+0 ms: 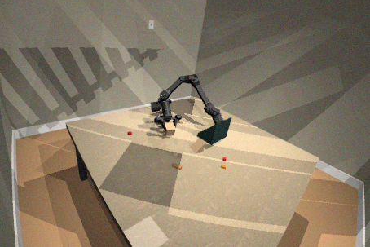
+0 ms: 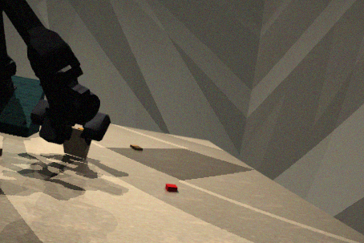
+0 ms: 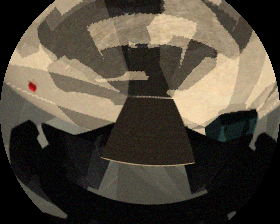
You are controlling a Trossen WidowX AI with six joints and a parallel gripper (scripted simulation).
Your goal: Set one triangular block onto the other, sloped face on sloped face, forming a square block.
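The tan triangular block is 1 cm above my gripper tip. Round my gripper tip: flat tan piece (13 cm ahead, 27 cm to the left, 4 cm below); then red piece (24 cm ahead, 12 cm to the right, 4 cm below); then red bit (15 cm behind, 36 cm to the left, 3 cm below).
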